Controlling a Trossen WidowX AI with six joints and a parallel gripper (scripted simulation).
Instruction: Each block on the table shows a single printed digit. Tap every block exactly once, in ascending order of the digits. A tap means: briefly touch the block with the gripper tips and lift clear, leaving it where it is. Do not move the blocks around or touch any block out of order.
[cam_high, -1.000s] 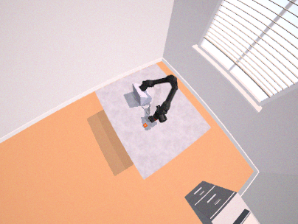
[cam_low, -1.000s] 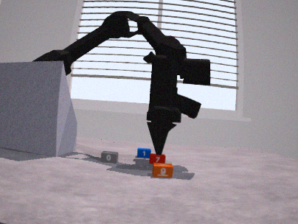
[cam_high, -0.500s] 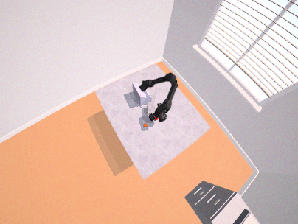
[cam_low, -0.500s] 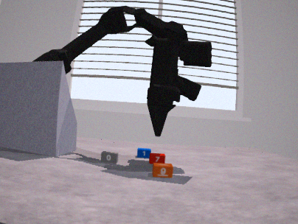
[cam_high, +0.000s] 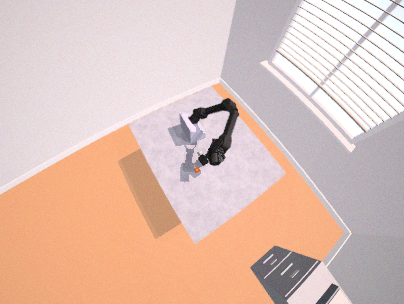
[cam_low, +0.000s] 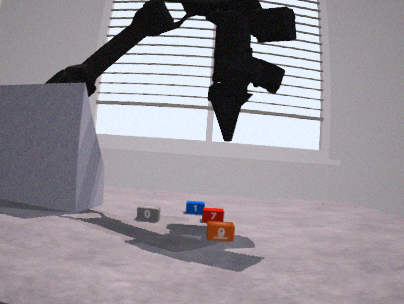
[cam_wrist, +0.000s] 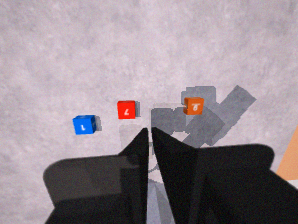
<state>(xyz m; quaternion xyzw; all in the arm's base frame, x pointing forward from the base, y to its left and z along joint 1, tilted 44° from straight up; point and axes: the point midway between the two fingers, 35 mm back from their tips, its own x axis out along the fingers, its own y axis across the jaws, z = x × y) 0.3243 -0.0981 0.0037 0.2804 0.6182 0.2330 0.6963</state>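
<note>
The orange block lies 10 mm behind my gripper tip, 100 mm to the right of it and 120 mm below it. From my gripper tip the other things lie so: red block 10 mm behind, 30 mm to the left, 120 mm below; blue block 40 mm behind, 120 mm to the left, 120 mm below; grey block 110 mm behind, 120 mm below.
</note>
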